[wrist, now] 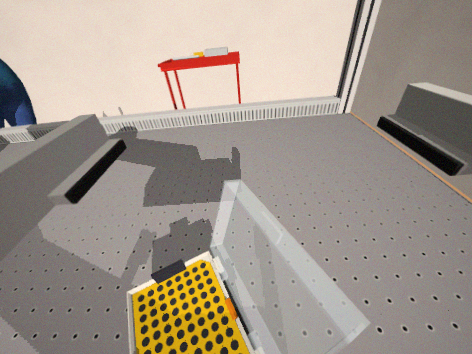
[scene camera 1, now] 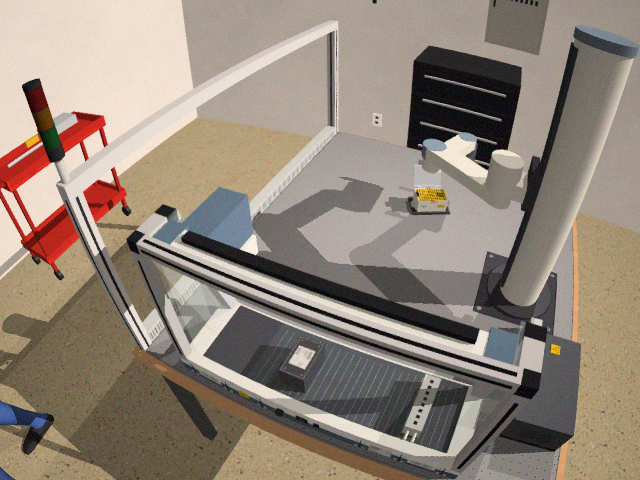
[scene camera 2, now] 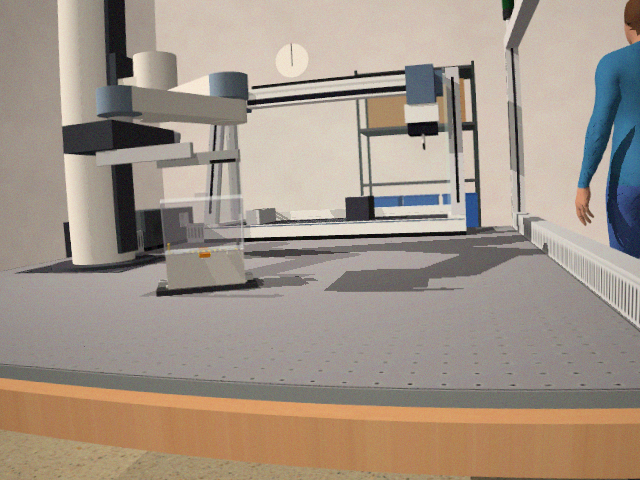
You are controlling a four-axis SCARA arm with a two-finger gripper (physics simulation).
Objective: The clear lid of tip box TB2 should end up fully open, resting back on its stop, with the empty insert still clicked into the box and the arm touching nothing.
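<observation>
You'd see my gripper in the pictures, and it's there in the wrist view too. There's also a clear lid in the pictures.
</observation>
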